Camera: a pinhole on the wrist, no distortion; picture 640 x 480 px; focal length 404.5 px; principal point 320.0 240.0 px. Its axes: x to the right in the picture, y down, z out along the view. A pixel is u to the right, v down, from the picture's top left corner.
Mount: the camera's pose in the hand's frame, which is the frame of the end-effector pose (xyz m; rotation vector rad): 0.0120 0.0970 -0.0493 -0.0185 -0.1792 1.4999
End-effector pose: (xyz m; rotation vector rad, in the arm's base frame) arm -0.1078 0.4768 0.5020 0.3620 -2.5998 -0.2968
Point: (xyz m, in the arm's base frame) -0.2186 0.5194 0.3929
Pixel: 239 142
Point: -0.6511 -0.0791 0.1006
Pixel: outside the picture
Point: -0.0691 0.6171 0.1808
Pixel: 275 449
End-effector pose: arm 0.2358 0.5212 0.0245 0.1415 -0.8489 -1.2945
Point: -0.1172 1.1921 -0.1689
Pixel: outside the picture
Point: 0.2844 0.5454 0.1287
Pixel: 389 119
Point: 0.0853 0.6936 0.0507
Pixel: 110 424
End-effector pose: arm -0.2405 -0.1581 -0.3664 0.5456 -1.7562 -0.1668
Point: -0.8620 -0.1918 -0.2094
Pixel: 453 17
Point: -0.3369 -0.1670 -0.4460
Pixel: 105 316
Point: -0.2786 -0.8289 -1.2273
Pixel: outside the picture
